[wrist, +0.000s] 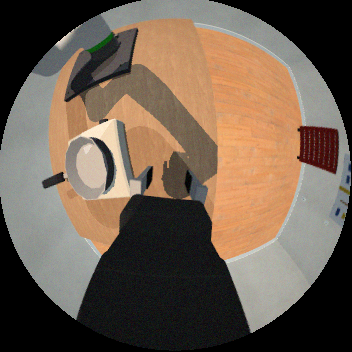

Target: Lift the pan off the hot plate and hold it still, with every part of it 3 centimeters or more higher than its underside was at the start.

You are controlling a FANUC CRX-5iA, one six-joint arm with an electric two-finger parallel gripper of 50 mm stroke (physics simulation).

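Places are measured from the arm's base along level axes (x up, y ahead, z left), in centimetres.
Pixels of known places: gripper, fingertip midpoint: (pixel 168 174); arm's base, origin of the base link: (pixel 105 49).
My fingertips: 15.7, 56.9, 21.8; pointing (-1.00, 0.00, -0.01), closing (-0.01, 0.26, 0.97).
Ahead of a thing's pixels: the offset from my fingertips to its top centre, as dx, dy, dz. Level surfaces: height alone.
The pan (pixel 88 167) is a round, light grey, shiny vessel at the left of the wrist view. It sits on the cream-white hot plate @(-11.3, -3.9, -25.4) (pixel 121 172), and its dark handle @(-2.7, -2.6, -46.4) (pixel 53 180) points left, away from my fingers. My gripper (pixel 168 174) is open with nothing between its fingers. It is to the right of the hot plate, above the wooden table; its left finger overlaps the hot plate's lower right corner in the view, and whether they touch I cannot tell. The underside of the pan is partly hidden.
The arm's dark base plate (pixel 128 55) and the grey arm with a green ring (pixel 100 43) are at the upper left. A small dark knob @(-13.4, -15.9, -19.5) (pixel 103 121) shows at the hot plate's upper edge. The table @(dx -18.3) (pixel 170 40) ends at mid-view; a dark red slatted object (pixel 319 149) stands far right.
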